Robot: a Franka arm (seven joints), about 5 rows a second.
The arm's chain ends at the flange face. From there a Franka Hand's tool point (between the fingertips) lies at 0.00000 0.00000 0.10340 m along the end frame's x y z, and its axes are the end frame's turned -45 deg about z.
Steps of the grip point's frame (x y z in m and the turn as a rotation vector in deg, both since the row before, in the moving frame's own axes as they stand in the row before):
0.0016 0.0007 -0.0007 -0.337 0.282 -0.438
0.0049 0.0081 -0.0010 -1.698 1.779 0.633
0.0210 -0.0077 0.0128 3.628 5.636 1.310
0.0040 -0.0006 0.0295 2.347 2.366 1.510
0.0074 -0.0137 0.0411 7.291 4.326 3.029
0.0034 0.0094 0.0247 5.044 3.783 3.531
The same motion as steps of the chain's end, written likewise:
0.0008 -0.0007 -0.0007 -0.039 0.438 -0.438
0.0048 0.0023 -0.0009 0.057 2.459 0.633
0.0067 -0.0085 0.0135 6.551 1.420 1.310
0.0023 0.0028 0.0297 3.333 0.013 1.510
-0.0011 -0.0001 0.0422 8.214 -2.097 3.029
0.0103 0.0155 0.0253 6.242 -0.892 3.531

